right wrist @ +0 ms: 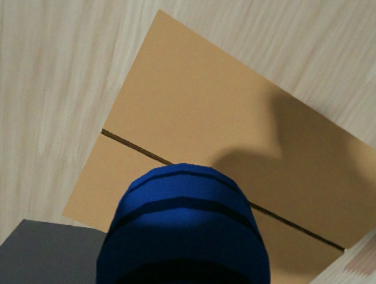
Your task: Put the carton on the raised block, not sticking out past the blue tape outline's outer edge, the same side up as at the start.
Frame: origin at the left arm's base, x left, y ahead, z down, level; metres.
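Seen in the pictures: right hand, tool point: (183, 221).
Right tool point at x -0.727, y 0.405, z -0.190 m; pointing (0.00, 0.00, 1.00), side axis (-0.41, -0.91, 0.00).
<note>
Offsets run from my right tool point to a thing's top centre. "pt": to the spot under its first point. Level surfaces: height alone.
The carton @(dy -0.047, dx +0.022, dz +0.060 m) (200, 95) is a tan box with a thin dark seam across its upper face. It lies turned at an angle in the right wrist view, and its right end runs out of the frame. My right gripper (183, 172), a blue suction cup, is over the carton's seam and hides part of its lower side. Whether the cup touches or holds the carton cannot be told. A dark shadow falls on the carton's right half. The raised block and the blue tape outline cannot be made out. My left gripper does not show.
A pale wood-grained surface @(dz +0.190 m) (50, 90) lies around the carton. A dark grey flat shape @(pt dy +0.070, dx +0.227, dz +0.141 m) (50, 255) is at the lower left, close to the carton's lower left edge. A brownish patch @(pt dy -0.347, dx +0.122, dz +0.190 m) (366, 257) shows at the lower right edge.
</note>
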